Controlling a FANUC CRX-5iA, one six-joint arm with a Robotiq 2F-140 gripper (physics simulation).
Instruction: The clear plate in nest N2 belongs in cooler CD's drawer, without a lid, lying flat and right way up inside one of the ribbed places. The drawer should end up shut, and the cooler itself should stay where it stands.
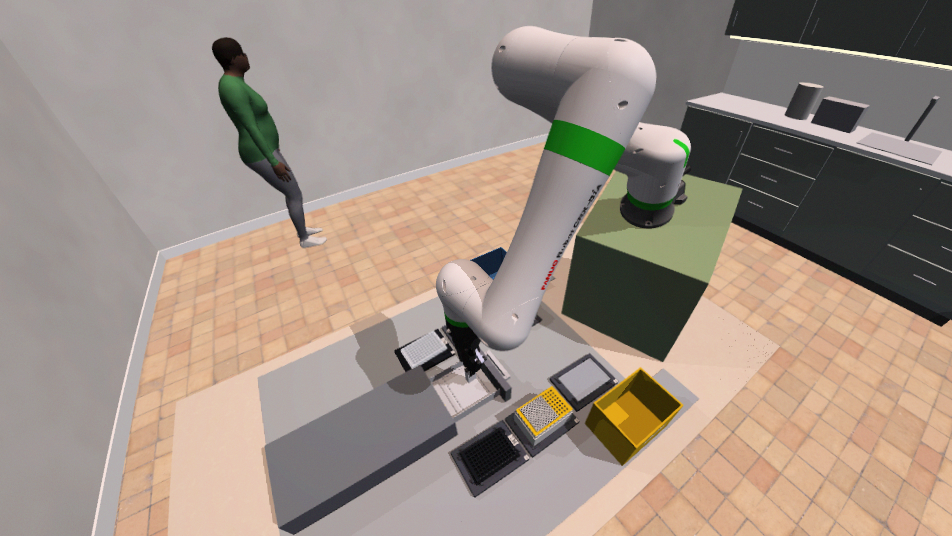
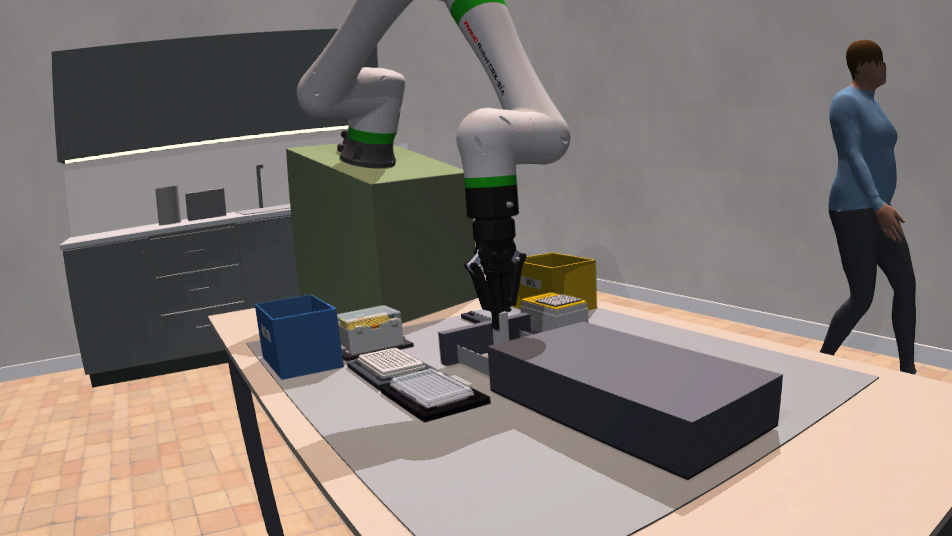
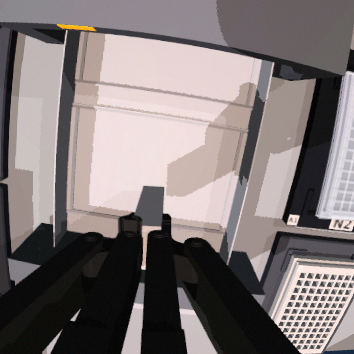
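Seen in the pictures: gripper, fingertip midpoint: (image 1: 471,378) (image 3: 152,202); arm's base, origin of the base link: (image 1: 646,209) (image 2: 367,160).
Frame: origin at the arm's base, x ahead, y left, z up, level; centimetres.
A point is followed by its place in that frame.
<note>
The clear plate (image 1: 424,350) {x 69.4, y -15.0, z -36.9 cm} (image 2: 431,388) {x 71.5, y -16.7, z -36.8 cm} (image 3: 342,165) {x 67.7, y -12.6, z -36.7 cm} lies flat in black nest N2 (image 2: 426,412) {x 77.1, y -20.2, z -38.3 cm} (image 3: 310,190) {x 64.7, y -11.3, z -38.1 cm}, beside the open drawer. Cooler CD (image 1: 359,439) {x 94.6, y 5.6, z -31.2 cm} (image 2: 632,372) {x 98.8, y 2.0, z -31.2 cm} (image 3: 150,15) {x 73.4, y 4.3, z -31.2 cm} is the long dark grey box. Its drawer (image 1: 459,399) {x 67.1, y 4.8, z -38.2 cm} (image 3: 155,150) {x 65.1, y 2.6, z -38.2 cm} stands pulled out, with a pale floor crossed by thin ribs and no plate on the visible floor. My gripper (image 1: 471,374) {x 61.7, y 2.0, z -35.7 cm} (image 2: 499,324) (image 3: 152,202) {x 61.7, y 2.0, z -35.7 cm} is shut and empty, pointing down over the front part of the drawer, on the cooler side of the upright front panel (image 2: 459,336) {x 57.2, y -4.2, z -33.7 cm}. The fingers' exact height is unclear.
A white plate (image 2: 389,362) {x 54.0, y -17.4, z -36.9 cm} (image 3: 315,305) {x 53.2, y -16.5, z -37.0 cm} lies in the nest next to N2. A tip box (image 2: 371,329) {x 38.7, y -15.3, z -34.3 cm} and blue bin (image 2: 299,339) {x 43.9, y -31.9, z -32.3 cm} stand beyond. Across the drawer are a yellow-topped tip rack (image 1: 542,412) {x 51.5, y 22.0, z -31.9 cm}, a black plate (image 1: 491,456) {x 67.4, y 23.1, z -37.0 cm}, a grey plate (image 1: 584,377) {x 32.3, y 18.0, z -37.6 cm} and a yellow bin (image 1: 609,432) {x 40.5, y 34.6, z -32.2 cm}.
</note>
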